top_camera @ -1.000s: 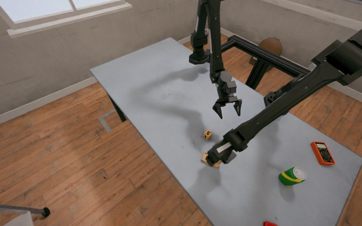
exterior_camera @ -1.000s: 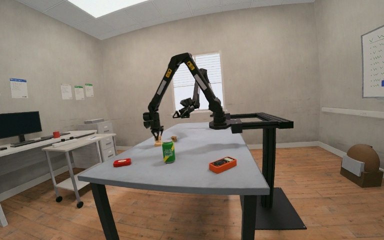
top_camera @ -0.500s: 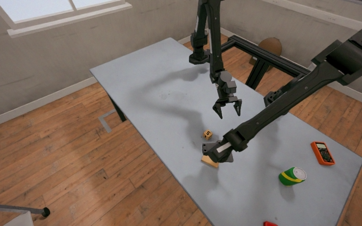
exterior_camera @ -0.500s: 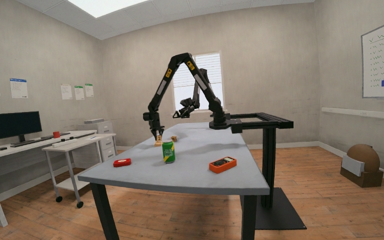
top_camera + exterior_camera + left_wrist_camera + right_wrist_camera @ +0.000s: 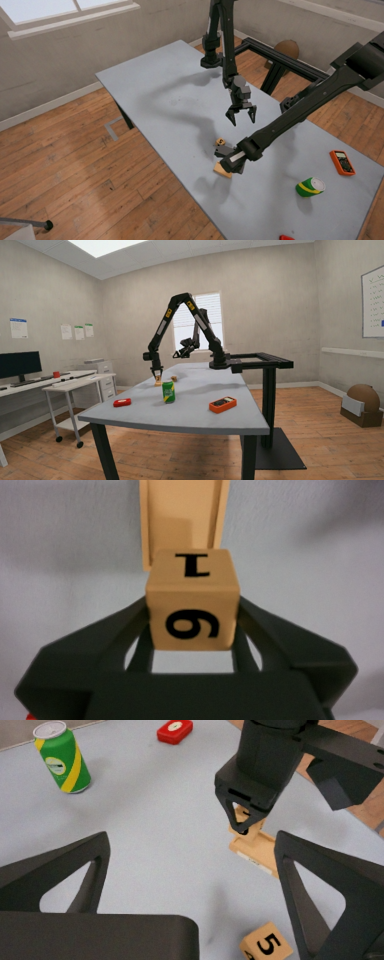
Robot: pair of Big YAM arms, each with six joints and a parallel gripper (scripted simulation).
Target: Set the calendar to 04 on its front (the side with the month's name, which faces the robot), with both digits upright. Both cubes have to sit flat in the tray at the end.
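Now: left hand 60 mm above the wooden calendar tray, 40 mm to the left of it and 20 mm short of it. Also, from my left hand: orange multimeter: 470 mm behind, 390 mm to the left, 50 mm below; red tin: 360 mm to the left, 90 mm ahead, 50 mm below; green can: 300 mm to the left, 180 mm behind.
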